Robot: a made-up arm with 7 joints. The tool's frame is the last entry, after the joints. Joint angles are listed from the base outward.
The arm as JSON. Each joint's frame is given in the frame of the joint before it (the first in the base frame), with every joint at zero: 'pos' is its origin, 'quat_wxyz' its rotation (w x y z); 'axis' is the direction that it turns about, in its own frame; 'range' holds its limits. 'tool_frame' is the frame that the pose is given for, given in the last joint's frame.
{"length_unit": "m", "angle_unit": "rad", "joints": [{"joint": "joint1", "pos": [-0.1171, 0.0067, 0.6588], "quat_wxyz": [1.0, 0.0, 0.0, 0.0], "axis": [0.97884, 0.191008, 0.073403], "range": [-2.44, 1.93]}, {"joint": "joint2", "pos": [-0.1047, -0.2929, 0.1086], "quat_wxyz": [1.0, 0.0, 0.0, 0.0], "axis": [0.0, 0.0, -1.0], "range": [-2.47, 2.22]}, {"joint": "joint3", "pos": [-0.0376, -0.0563, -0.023], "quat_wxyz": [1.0, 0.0, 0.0, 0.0], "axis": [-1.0, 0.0, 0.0], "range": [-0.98, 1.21]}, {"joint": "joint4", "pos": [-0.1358, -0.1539, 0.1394], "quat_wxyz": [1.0, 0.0, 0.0, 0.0], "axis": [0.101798, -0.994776, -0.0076], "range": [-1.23, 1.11]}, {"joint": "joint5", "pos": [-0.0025, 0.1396, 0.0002], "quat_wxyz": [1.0, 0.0, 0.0, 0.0], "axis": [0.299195, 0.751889, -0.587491], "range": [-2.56, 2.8]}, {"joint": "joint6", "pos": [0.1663, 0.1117, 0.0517], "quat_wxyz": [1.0, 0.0, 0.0, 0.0], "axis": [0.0, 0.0, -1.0], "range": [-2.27, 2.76]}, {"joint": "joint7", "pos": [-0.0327, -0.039, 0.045], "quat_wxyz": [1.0, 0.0, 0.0, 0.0], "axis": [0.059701, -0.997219, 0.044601], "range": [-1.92, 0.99]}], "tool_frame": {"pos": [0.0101, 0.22, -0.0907], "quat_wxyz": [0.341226, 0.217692, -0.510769, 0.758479]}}
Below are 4 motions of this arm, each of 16 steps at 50 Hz.
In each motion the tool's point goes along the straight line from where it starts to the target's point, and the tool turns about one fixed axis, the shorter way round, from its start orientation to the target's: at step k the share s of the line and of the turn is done. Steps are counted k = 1, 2, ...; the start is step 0. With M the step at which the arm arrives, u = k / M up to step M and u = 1 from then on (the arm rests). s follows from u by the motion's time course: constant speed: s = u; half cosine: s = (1 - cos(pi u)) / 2; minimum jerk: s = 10 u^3 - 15 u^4 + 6 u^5.
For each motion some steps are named. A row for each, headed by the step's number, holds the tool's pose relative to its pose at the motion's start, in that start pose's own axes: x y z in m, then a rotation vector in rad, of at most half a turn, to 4 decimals.
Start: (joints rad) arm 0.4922 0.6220 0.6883 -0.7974 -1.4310 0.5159 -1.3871
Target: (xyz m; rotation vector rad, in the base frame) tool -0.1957 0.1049 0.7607 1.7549 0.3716 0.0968
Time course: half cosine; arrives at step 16
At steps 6, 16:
6: 0.0384 -0.0298 0.0259 0.1546 -0.1038 -0.2334
16: 0.1243 -0.0965 0.0839 0.5007 -0.3362 -0.7561

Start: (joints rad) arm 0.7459 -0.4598 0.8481 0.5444 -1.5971 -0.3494 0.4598
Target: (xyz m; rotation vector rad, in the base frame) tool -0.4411 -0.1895 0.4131 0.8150 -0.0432 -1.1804
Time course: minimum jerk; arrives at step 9
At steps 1, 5, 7, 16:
1: 0.0001 0.0002 0.0000 0.0007 -0.0007 0.0006
5: 0.0069 0.0104 0.0026 0.0376 -0.0370 0.0337
7: 0.0105 0.0159 0.0040 0.0576 -0.0566 0.0516
16: 0.0114 0.0172 0.0043 0.0624 -0.0613 0.0559

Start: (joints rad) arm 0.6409 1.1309 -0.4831 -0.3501 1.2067 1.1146 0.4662
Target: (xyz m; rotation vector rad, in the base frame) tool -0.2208 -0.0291 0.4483 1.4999 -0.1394 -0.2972
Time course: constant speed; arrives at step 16
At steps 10, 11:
10: -0.0435 0.0684 -0.0442 0.4012 0.1387 0.1150
11: -0.0479 0.0753 -0.0486 0.4413 0.1525 0.1265

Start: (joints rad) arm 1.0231 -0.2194 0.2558 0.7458 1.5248 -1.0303 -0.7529
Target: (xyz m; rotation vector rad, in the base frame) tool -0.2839 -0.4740 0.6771 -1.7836 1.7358 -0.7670
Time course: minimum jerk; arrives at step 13
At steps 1, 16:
1: 0.0003 0.0000 -0.0001 0.0005 0.0001 0.0015
16: 0.0671 -0.0059 -0.0361 0.1329 0.0324 0.3703

